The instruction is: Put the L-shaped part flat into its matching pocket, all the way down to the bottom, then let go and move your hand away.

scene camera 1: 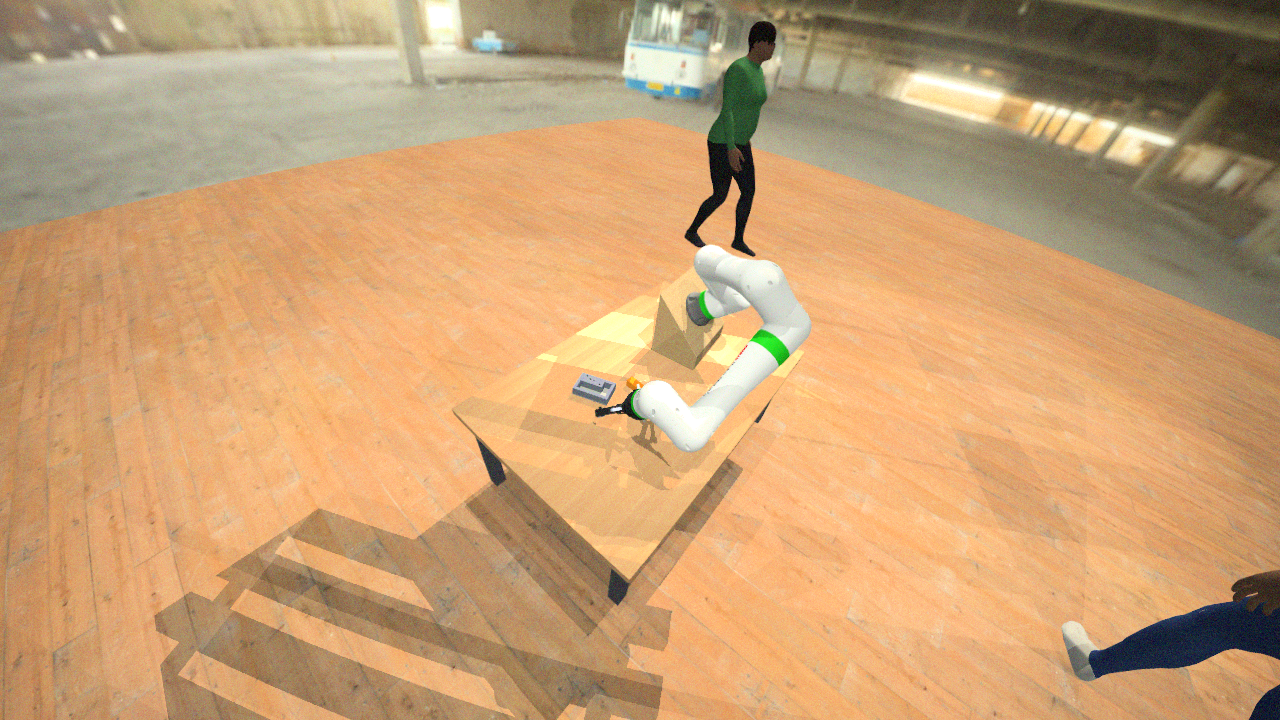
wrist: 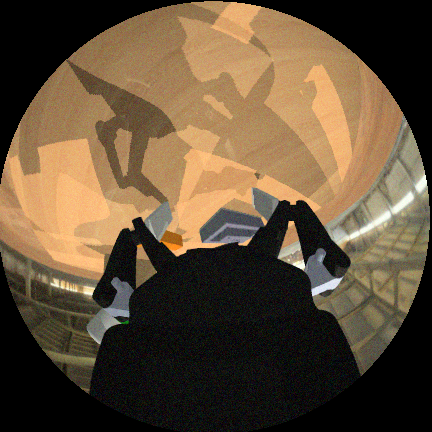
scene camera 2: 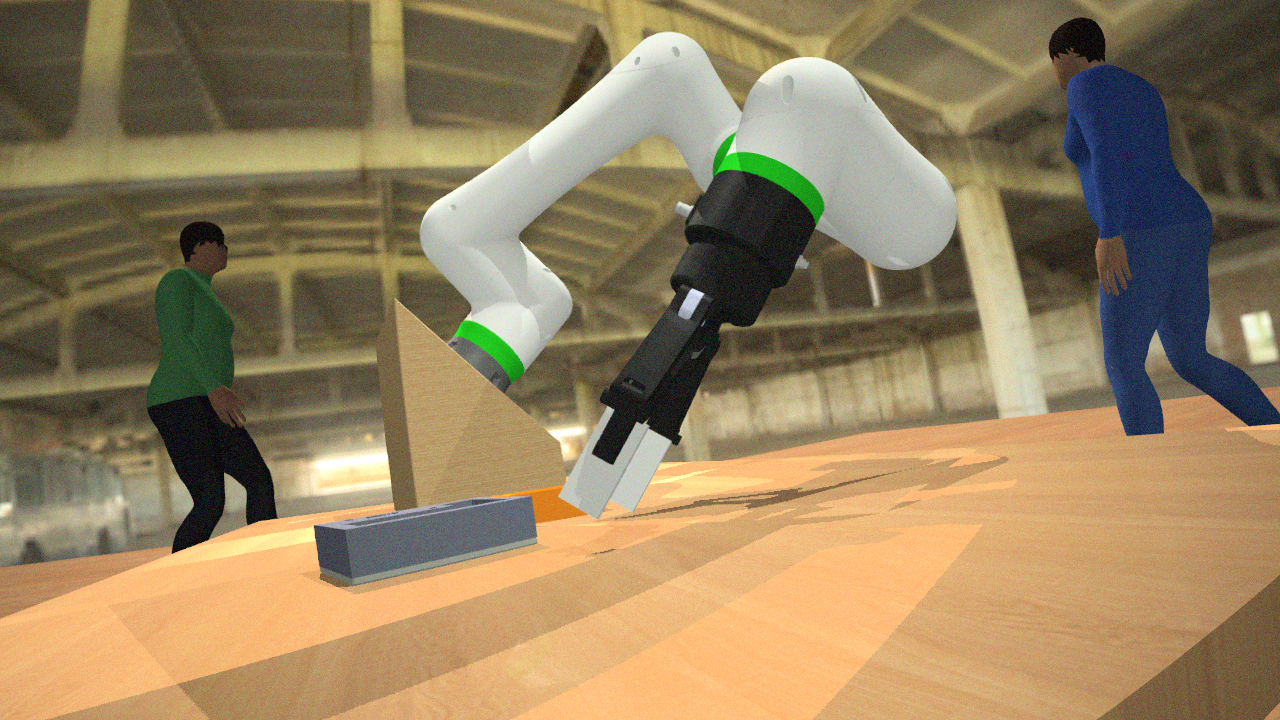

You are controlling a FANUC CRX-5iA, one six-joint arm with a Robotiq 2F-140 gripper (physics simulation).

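Frame: origin at the arm's base, x ahead, y left, z up, level; centimetres.
Seen in the pictures: gripper, fingertip midpoint: (wrist: pixel 210 202) (scene camera 2: pixel 601 505); arm's base, link origin: (scene camera 1: pixel 697 309) (scene camera 2: pixel 457 389).
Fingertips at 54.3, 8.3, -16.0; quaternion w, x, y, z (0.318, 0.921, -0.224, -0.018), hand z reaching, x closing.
Note:
Offsets run from my fingertips to a thing's top centre, as dx, dy, dz. Level surfaces: height alone.
The orange L-shaped part @[-16.2, -2.3, +1.0] (scene camera 1: pixel 634 383) (scene camera 2: pixel 552 503) (wrist: pixel 173 241) lies on the table beside the pocket block, outside it. It is partly hidden by the arm in the first scene view and by the block and a fingertip in the second. The grey-blue block @[-1.4, -13.3, +1.6] (scene camera 1: pixel 593 388) (scene camera 2: pixel 427 540) (wrist: pixel 231 225) with the pocket openings in its top stands on the table. My gripper (scene camera 1: pixel 598 412) (scene camera 2: pixel 617 510) (wrist: pixel 210 202) is open, with nothing between its fingers. It hangs tilted above the table, near the block and the part, apart from both as far as I can tell.
A wooden wedge-shaped stand (scene camera 1: pixel 682 333) (scene camera 2: pixel 456 420) carries the arm's base behind the block and the part. The wooden table @[dz -2.0] (scene camera 1: pixel 581 501) (scene camera 2: pixel 716 617) has dark legs. A person in green (scene camera 1: pixel 742 102) (scene camera 2: pixel 189 335) and a person in blue (scene camera 1: pixel 1190 637) (scene camera 2: pixel 1132 161) are away from the table.

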